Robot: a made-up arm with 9 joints.
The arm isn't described. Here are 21 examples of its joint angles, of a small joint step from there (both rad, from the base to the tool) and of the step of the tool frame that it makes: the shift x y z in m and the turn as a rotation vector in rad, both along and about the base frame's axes.
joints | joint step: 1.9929 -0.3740 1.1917 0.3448 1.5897 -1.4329 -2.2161 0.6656 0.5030 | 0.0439 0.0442 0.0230 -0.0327 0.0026 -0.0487 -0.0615 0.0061 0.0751
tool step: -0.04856 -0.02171 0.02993 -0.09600 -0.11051 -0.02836
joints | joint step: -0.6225 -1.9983 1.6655 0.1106 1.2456 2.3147 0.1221 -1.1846 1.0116 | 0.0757 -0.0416 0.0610 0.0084 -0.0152 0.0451 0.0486 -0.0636 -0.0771
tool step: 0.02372 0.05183 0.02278 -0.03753 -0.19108 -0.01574
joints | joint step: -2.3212 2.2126 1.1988 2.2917 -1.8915 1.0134 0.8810 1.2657 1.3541 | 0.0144 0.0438 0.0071 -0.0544 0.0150 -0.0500 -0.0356 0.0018 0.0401
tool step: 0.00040 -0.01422 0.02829 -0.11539 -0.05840 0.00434
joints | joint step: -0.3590 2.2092 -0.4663 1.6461 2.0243 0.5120 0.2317 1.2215 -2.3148 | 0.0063 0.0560 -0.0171 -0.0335 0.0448 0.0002 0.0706 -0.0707 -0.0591
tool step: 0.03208 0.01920 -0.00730 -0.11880 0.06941 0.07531
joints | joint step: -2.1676 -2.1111 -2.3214 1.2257 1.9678 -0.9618 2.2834 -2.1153 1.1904 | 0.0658 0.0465 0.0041 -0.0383 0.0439 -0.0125 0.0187 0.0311 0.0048
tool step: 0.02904 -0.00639 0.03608 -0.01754 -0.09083 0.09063
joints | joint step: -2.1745 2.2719 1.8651 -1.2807 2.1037 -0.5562 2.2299 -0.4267 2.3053 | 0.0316 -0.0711 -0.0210 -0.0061 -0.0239 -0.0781 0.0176 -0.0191 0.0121
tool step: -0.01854 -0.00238 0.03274 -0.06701 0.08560 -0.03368
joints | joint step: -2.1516 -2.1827 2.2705 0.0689 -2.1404 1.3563 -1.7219 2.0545 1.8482 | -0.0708 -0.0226 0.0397 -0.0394 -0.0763 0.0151 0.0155 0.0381 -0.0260
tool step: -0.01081 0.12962 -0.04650 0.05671 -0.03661 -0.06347
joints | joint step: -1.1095 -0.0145 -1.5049 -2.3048 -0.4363 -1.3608 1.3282 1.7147 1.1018 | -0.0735 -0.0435 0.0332 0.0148 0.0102 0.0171 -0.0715 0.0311 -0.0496
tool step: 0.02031 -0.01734 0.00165 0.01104 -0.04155 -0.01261
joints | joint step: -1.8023 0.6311 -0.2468 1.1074 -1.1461 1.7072 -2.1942 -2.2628 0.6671 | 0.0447 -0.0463 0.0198 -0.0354 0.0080 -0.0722 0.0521 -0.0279 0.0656
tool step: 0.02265 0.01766 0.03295 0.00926 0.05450 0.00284
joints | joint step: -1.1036 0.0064 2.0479 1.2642 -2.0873 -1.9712 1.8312 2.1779 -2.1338 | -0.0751 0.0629 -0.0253 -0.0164 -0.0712 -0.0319 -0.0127 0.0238 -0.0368
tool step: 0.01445 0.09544 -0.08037 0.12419 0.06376 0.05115
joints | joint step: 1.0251 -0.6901 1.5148 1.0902 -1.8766 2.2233 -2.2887 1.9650 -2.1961 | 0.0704 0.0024 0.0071 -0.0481 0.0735 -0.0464 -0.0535 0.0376 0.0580
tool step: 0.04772 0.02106 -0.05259 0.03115 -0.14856 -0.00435
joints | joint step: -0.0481 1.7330 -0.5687 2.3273 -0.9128 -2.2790 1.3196 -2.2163 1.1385 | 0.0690 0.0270 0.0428 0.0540 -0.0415 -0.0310 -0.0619 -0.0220 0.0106
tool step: -0.01624 0.01190 -0.03329 -0.02088 0.03777 -0.02640
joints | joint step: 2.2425 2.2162 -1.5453 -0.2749 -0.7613 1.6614 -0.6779 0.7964 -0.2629 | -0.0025 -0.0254 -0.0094 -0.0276 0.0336 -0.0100 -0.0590 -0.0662 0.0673
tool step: -0.00654 -0.00079 -0.01189 0.01024 0.02320 -0.03364
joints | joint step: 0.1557 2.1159 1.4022 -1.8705 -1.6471 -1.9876 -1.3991 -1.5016 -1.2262 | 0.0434 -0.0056 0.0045 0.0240 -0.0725 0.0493 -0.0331 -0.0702 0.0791
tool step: 0.05402 -0.01905 -0.01444 0.04324 -0.11950 0.03098
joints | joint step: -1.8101 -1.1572 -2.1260 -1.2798 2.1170 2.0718 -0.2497 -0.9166 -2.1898 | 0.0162 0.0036 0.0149 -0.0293 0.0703 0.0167 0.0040 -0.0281 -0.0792
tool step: -0.01787 0.00424 -0.00307 -0.03301 -0.06623 -0.02888
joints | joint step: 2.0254 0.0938 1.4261 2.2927 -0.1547 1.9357 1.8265 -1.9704 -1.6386 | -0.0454 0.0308 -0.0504 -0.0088 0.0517 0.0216 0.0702 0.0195 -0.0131
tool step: -0.02005 -0.00023 -0.00099 0.02901 0.06676 0.01700
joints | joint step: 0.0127 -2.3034 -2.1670 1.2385 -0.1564 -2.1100 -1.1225 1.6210 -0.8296 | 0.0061 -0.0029 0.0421 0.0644 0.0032 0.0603 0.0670 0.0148 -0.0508
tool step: -0.02814 0.00428 0.00826 0.02204 -0.08339 0.01866
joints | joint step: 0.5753 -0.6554 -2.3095 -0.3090 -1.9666 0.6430 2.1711 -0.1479 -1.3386 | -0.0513 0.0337 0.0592 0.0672 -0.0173 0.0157 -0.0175 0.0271 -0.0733
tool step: -0.00565 0.01406 -0.01991 0.01107 -0.05378 -0.06332
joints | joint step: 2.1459 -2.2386 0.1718 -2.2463 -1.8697 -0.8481 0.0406 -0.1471 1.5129 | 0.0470 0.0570 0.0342 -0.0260 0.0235 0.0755 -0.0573 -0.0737 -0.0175
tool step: 0.00336 0.05083 -0.03965 -0.10903 -0.07798 -0.07558
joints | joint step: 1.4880 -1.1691 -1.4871 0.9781 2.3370 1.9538 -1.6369 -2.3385 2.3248 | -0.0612 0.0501 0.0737 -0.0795 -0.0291 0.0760 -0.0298 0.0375 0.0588
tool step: -0.02950 -0.01053 -0.07974 0.09058 -0.01592 -0.11505
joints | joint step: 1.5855 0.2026 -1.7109 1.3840 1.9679 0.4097 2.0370 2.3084 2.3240 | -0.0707 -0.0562 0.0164 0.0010 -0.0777 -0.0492 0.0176 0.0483 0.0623
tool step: -0.00039 -0.09119 -0.00831 0.17321 -0.05218 0.15573
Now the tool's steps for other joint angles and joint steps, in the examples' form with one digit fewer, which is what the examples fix.
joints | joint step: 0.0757 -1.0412 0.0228 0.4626 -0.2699 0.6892 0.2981 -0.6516 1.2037 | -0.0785 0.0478 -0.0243 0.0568 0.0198 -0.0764 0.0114 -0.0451 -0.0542
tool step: -0.0422 -0.0389 -0.0021 -0.0230 0.0718 0.0474
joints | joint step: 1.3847 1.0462 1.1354 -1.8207 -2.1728 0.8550 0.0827 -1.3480 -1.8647 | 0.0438 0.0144 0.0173 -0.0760 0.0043 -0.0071 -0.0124 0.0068 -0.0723
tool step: -0.0080 0.0119 0.0501 -0.0814 -0.0959 -0.0346
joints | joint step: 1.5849 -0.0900 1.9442 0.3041 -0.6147 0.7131 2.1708 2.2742 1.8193 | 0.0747 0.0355 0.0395 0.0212 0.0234 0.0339 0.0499 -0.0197 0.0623
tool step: -0.0033 -0.0395 0.0134 -0.1359 -0.0597 -0.0245
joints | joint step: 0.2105 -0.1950 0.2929 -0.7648 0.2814 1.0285 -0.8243 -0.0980 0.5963 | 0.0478 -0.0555 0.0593 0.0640 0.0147 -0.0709 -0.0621 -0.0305 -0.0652
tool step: 0.0393 0.0386 0.0277 0.0215 -0.0395 0.1482
